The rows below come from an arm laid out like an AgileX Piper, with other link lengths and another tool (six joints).
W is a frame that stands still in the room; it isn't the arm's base.
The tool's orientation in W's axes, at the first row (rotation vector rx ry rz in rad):
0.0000, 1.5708, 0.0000
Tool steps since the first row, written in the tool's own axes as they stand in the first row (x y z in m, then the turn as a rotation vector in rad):
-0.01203, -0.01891, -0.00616, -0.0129, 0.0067, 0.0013
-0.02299, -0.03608, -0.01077, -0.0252, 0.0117, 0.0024
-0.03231, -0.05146, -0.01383, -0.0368, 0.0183, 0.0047
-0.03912, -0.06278, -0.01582, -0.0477, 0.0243, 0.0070
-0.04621, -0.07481, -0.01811, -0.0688, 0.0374, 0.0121
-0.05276, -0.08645, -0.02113, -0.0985, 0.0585, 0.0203
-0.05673, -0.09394, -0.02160, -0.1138, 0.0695, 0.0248
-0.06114, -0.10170, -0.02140, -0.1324, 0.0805, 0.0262
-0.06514, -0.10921, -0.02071, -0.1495, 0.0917, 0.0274
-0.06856, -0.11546, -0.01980, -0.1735, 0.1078, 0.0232
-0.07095, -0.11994, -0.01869, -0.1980, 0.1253, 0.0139
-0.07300, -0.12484, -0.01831, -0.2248, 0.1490, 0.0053
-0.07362, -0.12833, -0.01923, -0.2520, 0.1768, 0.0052
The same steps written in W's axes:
-0.00616, -0.01891, 0.01203, 0.0013, 0.0067, 0.0129
-0.01077, -0.03608, 0.02299, 0.0024, 0.0117, 0.0252
-0.01383, -0.05146, 0.03231, 0.0047, 0.0183, 0.0368
-0.01582, -0.06278, 0.03912, 0.0070, 0.0243, 0.0477
-0.01811, -0.07481, 0.04621, 0.0121, 0.0374, 0.0688
-0.02113, -0.08645, 0.05276, 0.0203, 0.0585, 0.0985
-0.02160, -0.09394, 0.05673, 0.0248, 0.0695, 0.1138
-0.02140, -0.10170, 0.06114, 0.0262, 0.0805, 0.1324
-0.02071, -0.10921, 0.06514, 0.0274, 0.0917, 0.1495
-0.01980, -0.11546, 0.06856, 0.0232, 0.1078, 0.1735
-0.01869, -0.11994, 0.07095, 0.0139, 0.1253, 0.1980
-0.01831, -0.12484, 0.07300, 0.0053, 0.1490, 0.2248
-0.01923, -0.12833, 0.07362, 0.0052, 0.1768, 0.2520

